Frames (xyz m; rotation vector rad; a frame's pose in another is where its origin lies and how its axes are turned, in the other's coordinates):
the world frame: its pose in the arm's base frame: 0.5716 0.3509 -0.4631 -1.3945 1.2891 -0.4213
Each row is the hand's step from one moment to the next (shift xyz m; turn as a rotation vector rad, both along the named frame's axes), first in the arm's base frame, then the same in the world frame.
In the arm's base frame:
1: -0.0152 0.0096 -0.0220 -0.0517 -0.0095 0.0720
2: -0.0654 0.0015 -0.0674 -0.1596 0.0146 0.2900
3: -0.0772 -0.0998 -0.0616 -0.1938 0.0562 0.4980
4: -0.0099 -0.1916 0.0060 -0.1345 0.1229 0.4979
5: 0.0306 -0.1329 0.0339 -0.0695 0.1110 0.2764
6: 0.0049 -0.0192 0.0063 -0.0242 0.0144 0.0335
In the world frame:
1: -0.0044 0.0280 -0.0014 -0.0384 -0.0413 -0.0690
2: 0.0040 0.0878 -0.0332 -0.1834 -0.1755 -0.2129
3: 0.0839 0.0643 -0.0924 -0.3145 -0.3301 -0.2844
4: 0.1572 -0.0456 -0.1003 -0.3512 -0.3409 -0.2038
5: 0.1096 -0.0741 -0.0475 -0.2296 -0.1815 -0.0887
6: 0.0154 -0.0121 -0.0069 -0.0339 -0.0147 -0.0234

